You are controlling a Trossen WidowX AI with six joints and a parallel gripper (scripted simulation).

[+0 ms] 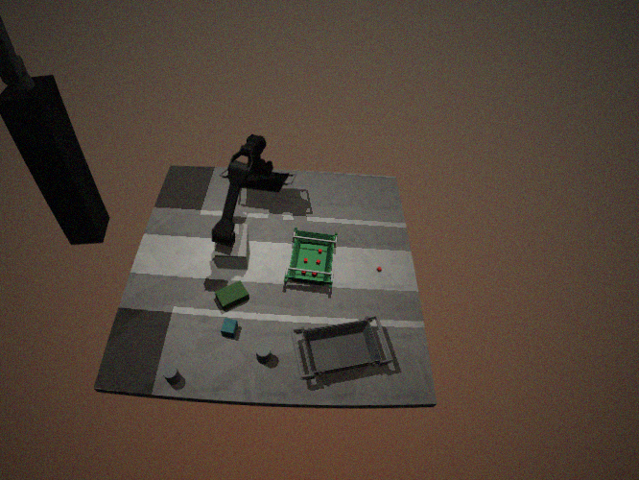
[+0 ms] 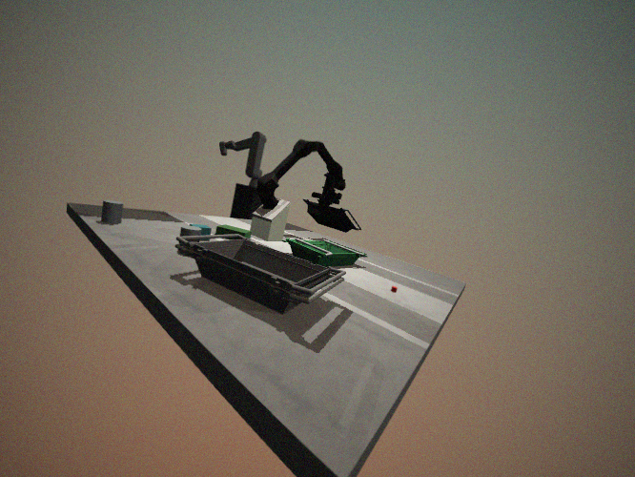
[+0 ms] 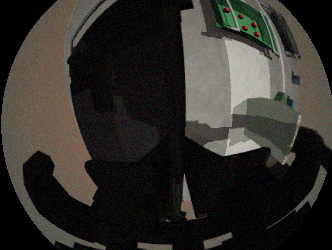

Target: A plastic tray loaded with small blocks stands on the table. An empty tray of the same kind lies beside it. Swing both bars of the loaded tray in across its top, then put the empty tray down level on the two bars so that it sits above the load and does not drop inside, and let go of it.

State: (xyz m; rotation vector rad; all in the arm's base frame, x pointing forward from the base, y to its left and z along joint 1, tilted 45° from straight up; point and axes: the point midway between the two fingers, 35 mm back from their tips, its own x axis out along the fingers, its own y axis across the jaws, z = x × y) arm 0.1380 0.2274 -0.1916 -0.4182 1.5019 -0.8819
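Right now my gripper tip is 20 mm short of the dark tray, 80 mm to the right of it and 10 mm above it. From my gripper tip the other things lie so: teal cube: 140 mm behind, 660 mm to the right, 140 mm below; then green block: 130 mm behind, 500 mm to the right, 150 mm below.
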